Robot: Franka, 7 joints.
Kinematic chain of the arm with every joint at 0, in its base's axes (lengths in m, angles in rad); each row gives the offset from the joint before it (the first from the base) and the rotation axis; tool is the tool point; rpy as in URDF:
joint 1: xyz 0 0 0.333 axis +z
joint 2: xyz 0 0 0 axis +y
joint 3: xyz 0 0 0.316 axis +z
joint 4: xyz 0.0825 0 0 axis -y
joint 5: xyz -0.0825 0 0.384 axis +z
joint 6: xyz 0 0 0 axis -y
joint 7: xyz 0.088 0 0 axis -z
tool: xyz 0 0 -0.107 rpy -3.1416 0 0
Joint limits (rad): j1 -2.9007..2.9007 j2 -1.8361..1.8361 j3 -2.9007..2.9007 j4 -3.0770..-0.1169 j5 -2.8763..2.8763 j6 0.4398..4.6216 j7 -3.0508..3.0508
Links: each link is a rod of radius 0.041 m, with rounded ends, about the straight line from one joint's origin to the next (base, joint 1, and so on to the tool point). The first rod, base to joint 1, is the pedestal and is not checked.
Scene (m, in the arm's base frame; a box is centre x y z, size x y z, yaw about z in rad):
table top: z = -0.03
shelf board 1: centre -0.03 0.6 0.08 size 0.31 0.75 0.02 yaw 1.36
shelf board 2: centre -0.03 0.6 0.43 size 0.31 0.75 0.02 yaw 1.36
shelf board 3: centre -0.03 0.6 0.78 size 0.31 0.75 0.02 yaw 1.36
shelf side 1: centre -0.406 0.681 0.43 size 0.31 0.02 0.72 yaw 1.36
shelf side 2: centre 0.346 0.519 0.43 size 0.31 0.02 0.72 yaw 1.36
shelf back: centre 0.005 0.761 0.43 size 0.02 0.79 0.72 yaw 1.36
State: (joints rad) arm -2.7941 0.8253 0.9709 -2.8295 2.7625 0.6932 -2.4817
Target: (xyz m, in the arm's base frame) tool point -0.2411 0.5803 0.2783
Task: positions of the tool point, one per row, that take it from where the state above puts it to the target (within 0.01 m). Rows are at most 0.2 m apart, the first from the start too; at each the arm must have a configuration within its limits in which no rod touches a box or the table.
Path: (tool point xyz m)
1: 0.1066 -0.3688 0.2785
2: 0.2272 -0.3022 0.3158
3: 0.3154 -0.1907 0.3372
4: 0.3540 -0.0539 0.3415
5: 0.3372 0.0829 0.3293
6: 0.3023 0.2203 0.3346
7: 0.2087 0.3421 0.3298
8: 0.0650 0.4218 0.3162
9: -0.1085 0.4386 0.2971
10: -0.2836 0.3820 0.2783
11: -0.2684 0.4865 0.2765
12: -0.2411 0.5803 0.2783

